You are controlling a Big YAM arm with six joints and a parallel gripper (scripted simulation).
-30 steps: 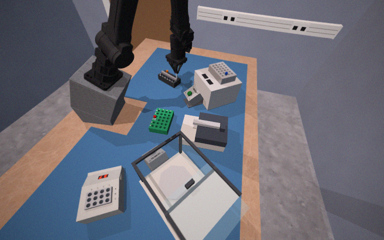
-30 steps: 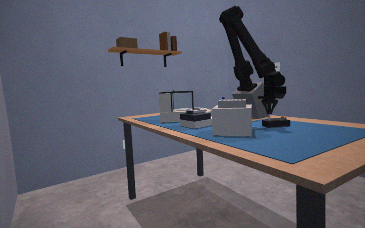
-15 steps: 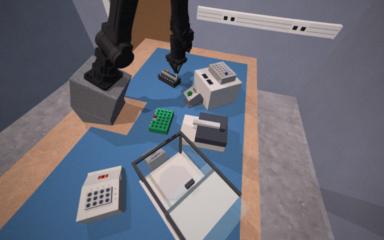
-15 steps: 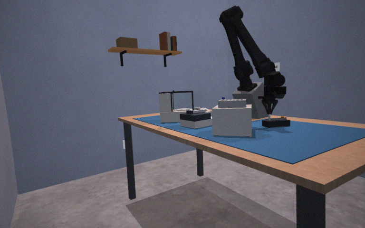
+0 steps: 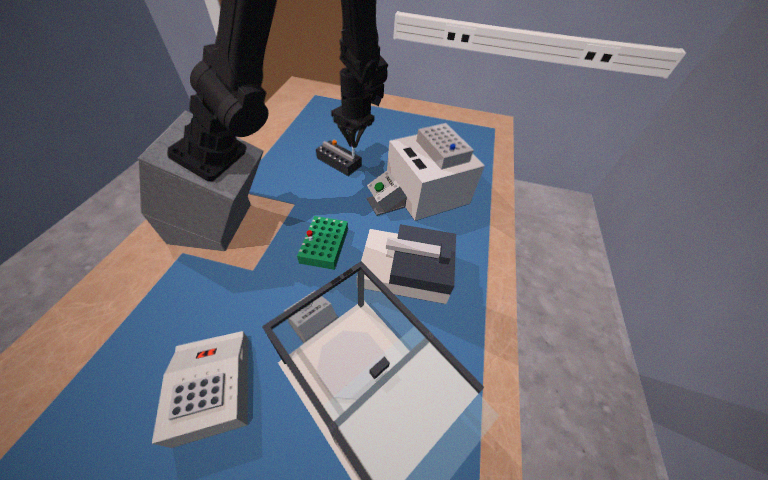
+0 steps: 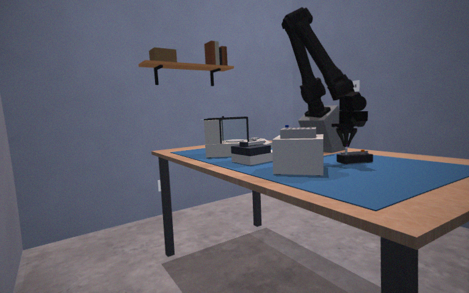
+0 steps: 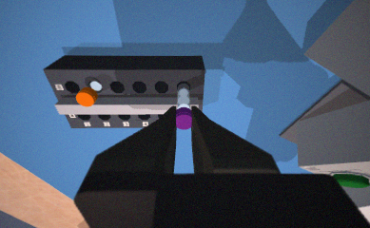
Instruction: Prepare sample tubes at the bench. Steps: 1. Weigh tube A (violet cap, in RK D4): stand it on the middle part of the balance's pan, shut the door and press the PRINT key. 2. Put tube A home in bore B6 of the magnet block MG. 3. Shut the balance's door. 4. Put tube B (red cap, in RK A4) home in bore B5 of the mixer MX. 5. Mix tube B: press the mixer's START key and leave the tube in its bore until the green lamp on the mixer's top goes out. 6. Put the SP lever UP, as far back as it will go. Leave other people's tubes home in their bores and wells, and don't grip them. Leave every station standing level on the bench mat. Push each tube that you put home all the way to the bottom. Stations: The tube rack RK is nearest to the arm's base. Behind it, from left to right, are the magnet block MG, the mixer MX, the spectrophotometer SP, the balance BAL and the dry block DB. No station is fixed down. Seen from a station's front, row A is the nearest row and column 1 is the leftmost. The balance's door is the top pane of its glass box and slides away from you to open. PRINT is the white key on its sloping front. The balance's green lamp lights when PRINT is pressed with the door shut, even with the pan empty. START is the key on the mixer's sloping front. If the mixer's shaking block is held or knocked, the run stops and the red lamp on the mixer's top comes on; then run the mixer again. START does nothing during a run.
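Right now the magnet block MG is 50 mm behind my hand and 60 mm below it. From my hand the other things lie so: blue-capped tube: 280 mm ahead, 50 mm to the right, 80 mm above; grey shaking block: 250 mm ahead, 10 mm to the right, 70 mm above; green start key: 120 mm ahead, 130 mm to the right, 10 mm below.
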